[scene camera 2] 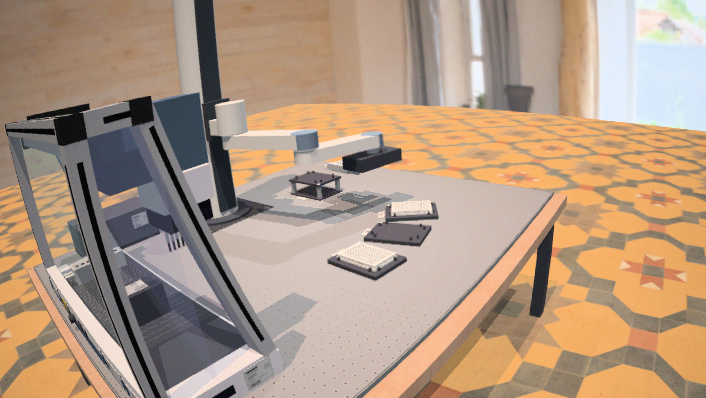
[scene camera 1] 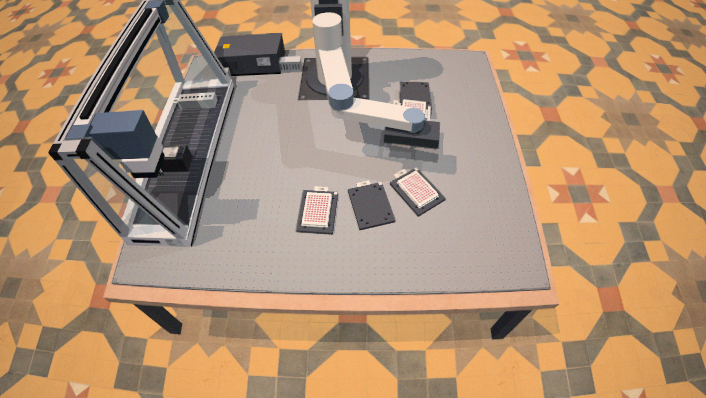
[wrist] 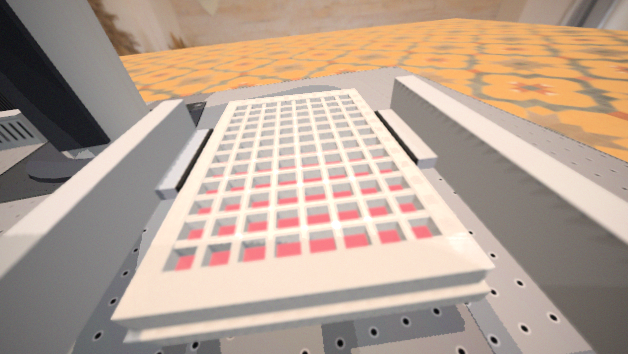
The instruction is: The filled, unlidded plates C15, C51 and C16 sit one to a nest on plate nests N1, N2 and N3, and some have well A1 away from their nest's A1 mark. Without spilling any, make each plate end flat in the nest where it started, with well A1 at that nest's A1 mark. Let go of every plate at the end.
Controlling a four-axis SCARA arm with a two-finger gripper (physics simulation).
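My gripper [scene camera 1: 414, 106] [wrist: 293, 108] is shut on a filled white plate [scene camera 1: 414, 104] [scene camera 2: 335, 164] [wrist: 305, 185], held level above the table; its wells show red liquid in the wrist view. The arm hides part of it in scene camera 1. The left nest [scene camera 1: 315, 230] [scene camera 2: 376, 274] bears a filled plate [scene camera 1: 316, 209] [scene camera 2: 367, 256]. The middle nest [scene camera 1: 371, 206] [scene camera 2: 398, 234] is empty. The right, turned nest [scene camera 1: 419, 212] [scene camera 2: 412, 218] bears another filled plate [scene camera 1: 418, 188] [scene camera 2: 411, 207]. Plate and nest labels and well A1 are too small to read.
A dark two-tier stand [scene camera 1: 415, 90] [scene camera 2: 316, 178] is near the held plate. The arm's column [scene camera 2: 212, 60] rises at the back, beside a dark box [scene camera 1: 252, 52]. A framed machine [scene camera 1: 212, 160] [scene camera 2: 200, 260] occupies the table's left side.
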